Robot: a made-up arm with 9 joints. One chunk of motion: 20 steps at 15 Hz.
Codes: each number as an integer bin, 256 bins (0 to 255) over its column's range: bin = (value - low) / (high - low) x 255, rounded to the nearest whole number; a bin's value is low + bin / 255 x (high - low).
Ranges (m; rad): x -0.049..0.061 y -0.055..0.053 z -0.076..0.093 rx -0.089..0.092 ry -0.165..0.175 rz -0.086..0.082
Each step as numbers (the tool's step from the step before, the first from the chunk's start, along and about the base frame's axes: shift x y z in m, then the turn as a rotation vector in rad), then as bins.
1 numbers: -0.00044 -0.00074 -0.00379 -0.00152 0.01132 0.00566
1 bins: 113 128 109 123 132 139
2 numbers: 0.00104 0.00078 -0.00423 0.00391 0.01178 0.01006
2 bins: 116 132 108 131 133 146
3 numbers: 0.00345 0.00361 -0.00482 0.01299 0.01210 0.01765
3 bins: 122 138 107 144 133 157
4 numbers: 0.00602 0.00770 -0.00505 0.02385 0.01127 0.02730
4 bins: 128 148 107 159 132 172
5 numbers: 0.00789 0.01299 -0.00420 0.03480 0.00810 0.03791
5 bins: 132 161 108 174 130 188
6 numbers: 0.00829 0.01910 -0.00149 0.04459 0.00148 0.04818
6 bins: 133 175 112 188 125 204
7 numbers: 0.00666 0.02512 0.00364 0.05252 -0.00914 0.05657
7 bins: 129 189 120 199 117 216
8 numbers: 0.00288 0.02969 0.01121 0.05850 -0.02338 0.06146
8 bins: 120 200 132 208 106 224
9 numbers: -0.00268 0.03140 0.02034 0.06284 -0.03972 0.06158
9 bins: 107 204 145 214 94 224
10 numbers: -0.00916 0.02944 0.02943 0.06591 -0.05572 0.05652
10 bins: 92 199 159 218 82 216
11 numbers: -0.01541 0.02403 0.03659 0.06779 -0.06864 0.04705
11 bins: 78 187 170 221 72 202
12 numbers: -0.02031 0.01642 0.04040 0.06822 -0.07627 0.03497
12 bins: 67 169 176 221 67 184
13 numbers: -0.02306 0.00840 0.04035 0.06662 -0.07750 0.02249
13 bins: 60 150 176 219 66 165
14 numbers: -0.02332 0.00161 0.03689 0.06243 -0.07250 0.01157
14 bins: 60 134 170 213 69 148
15 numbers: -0.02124 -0.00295 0.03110 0.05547 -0.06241 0.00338
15 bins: 64 123 162 204 77 136
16 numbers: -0.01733 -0.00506 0.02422 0.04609 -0.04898 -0.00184
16 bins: 73 118 151 190 87 128
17 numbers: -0.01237 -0.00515 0.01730 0.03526 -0.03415 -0.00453
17 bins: 85 118 141 175 98 124
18 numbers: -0.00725 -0.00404 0.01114 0.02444 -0.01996 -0.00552
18 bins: 97 120 131 160 109 122
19 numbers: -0.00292 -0.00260 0.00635 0.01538 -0.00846 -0.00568
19 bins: 107 124 124 147 117 122
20 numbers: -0.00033 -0.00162 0.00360 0.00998 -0.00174 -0.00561
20 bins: 113 126 120 139 122 122
